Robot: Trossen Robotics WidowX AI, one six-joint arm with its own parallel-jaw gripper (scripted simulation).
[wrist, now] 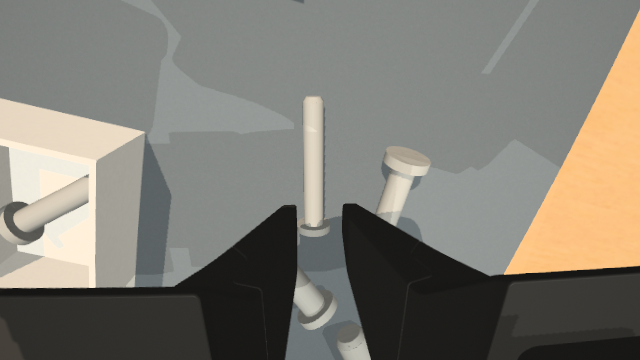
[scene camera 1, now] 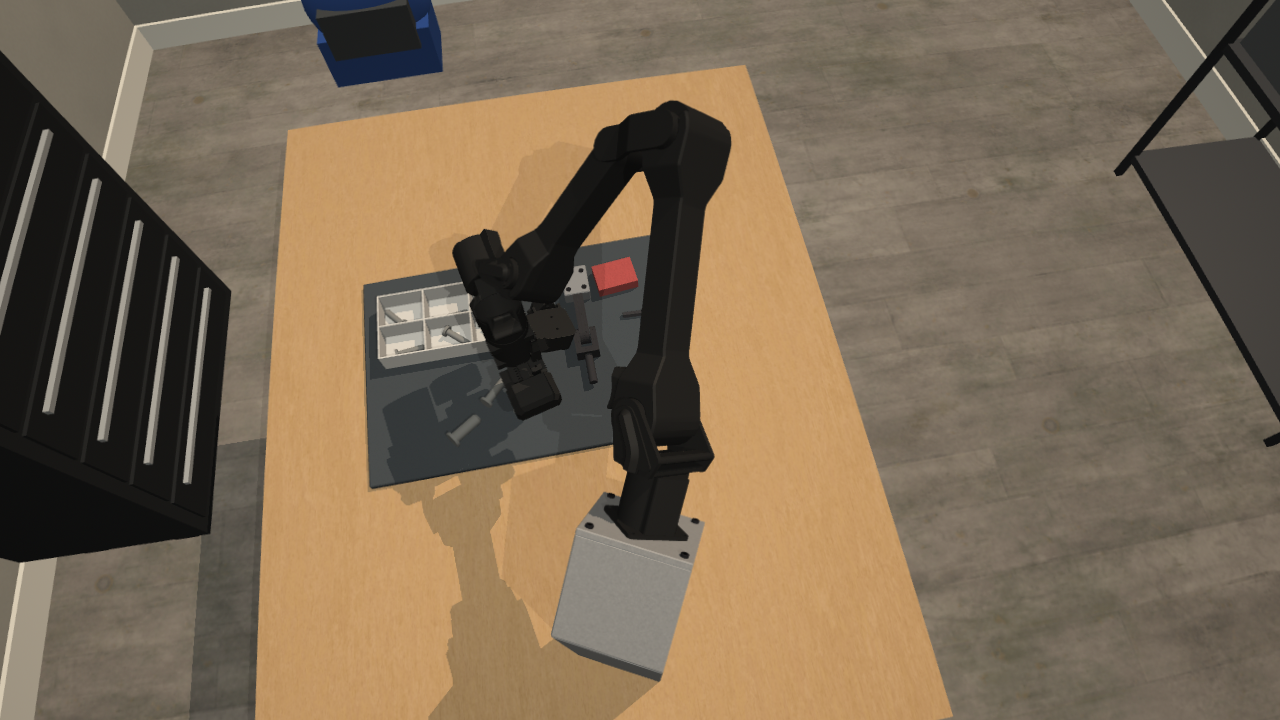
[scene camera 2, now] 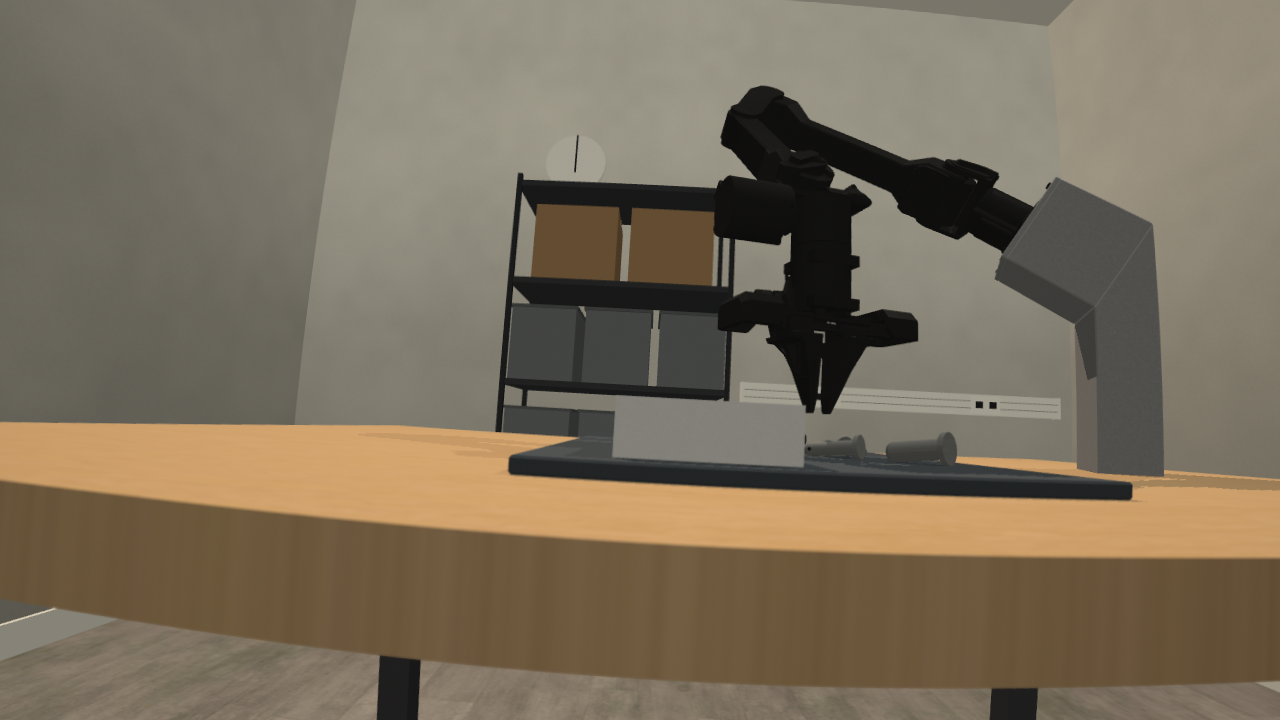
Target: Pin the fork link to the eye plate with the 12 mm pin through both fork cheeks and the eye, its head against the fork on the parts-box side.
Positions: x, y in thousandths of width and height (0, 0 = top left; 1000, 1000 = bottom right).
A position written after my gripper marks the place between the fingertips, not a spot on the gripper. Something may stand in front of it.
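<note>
There is a parts box (scene camera 1: 329, 423), (scene camera 2: 512, 595), (wrist: 148, 685) that I can see. The red block (scene camera 1: 484, 383) is visible to me as well, though scene camera 2 misses it, hidden by the parts box, and in the wrist view the block is out of frame. I also see my own gripper (wrist: 499, 604), (scene camera 2: 639, 574), (scene camera 1: 409, 523).
</note>
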